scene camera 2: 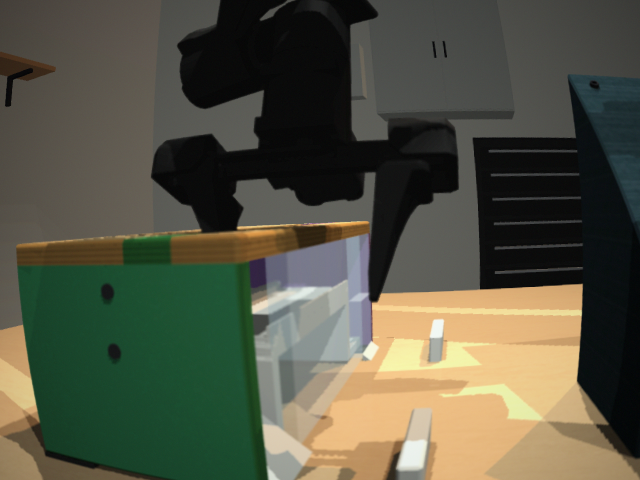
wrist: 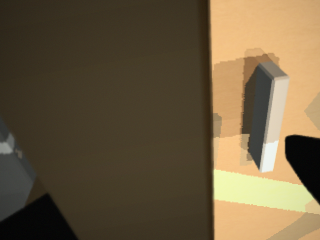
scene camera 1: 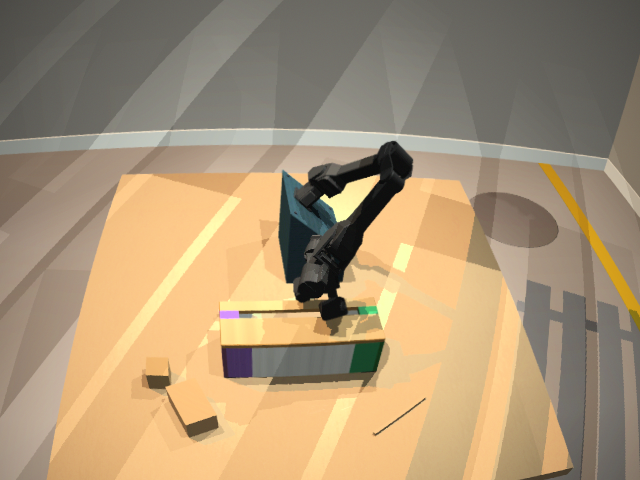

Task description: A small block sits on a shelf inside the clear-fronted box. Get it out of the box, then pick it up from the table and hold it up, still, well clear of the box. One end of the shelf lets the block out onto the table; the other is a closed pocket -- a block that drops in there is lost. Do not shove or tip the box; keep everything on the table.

Labels:
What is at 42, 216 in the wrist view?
My gripper.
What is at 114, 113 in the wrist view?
A box.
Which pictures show my gripper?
Scene camera 2, the wrist view and scene camera 1: all of them.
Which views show the box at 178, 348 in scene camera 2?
Scene camera 2, the wrist view and scene camera 1: all of them.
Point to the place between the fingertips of my gripper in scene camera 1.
336, 309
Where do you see a box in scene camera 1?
At 282, 338

